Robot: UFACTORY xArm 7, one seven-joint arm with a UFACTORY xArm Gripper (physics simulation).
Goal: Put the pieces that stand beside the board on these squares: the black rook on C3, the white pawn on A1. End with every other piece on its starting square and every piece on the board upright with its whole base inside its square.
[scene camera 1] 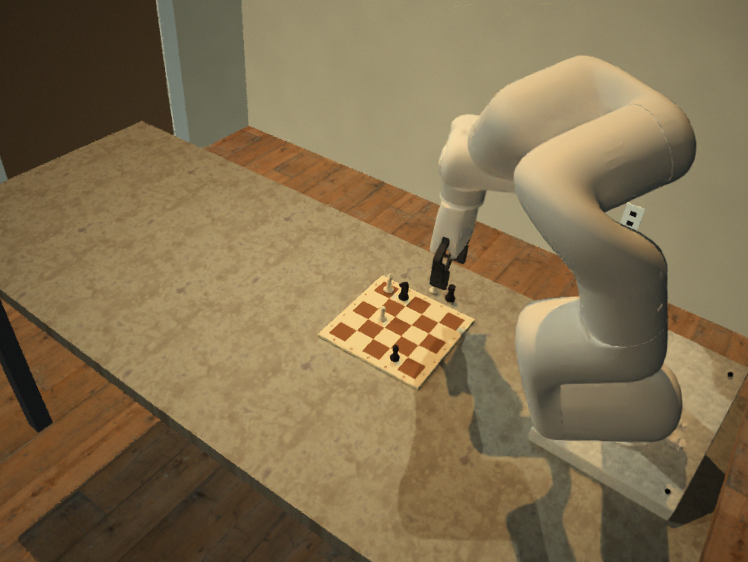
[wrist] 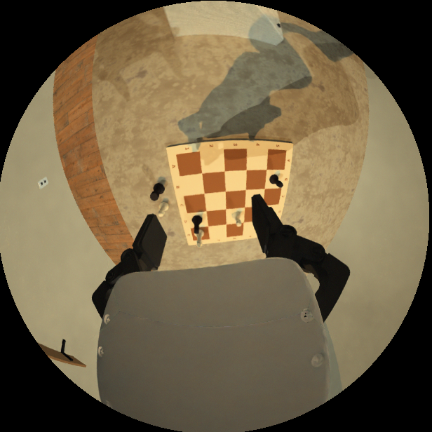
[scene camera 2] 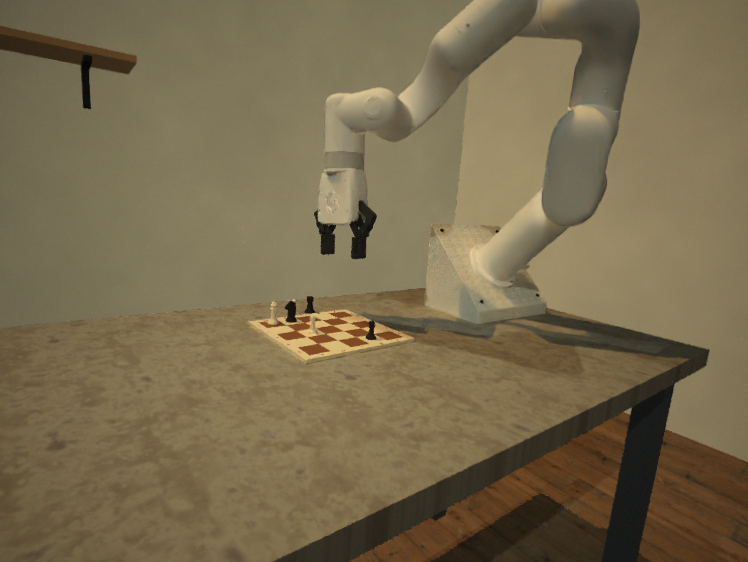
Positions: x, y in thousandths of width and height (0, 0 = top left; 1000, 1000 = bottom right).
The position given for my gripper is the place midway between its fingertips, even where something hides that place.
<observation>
I see my gripper (scene camera 2: 458, 456) and a board (scene camera 1: 569, 588).
The board is seen too in the wrist view (wrist: 494, 416) and in scene camera 2 (scene camera 2: 457, 592). My gripper also shows in scene camera 1 (scene camera 1: 598, 487) and in the wrist view (wrist: 473, 503).
</observation>
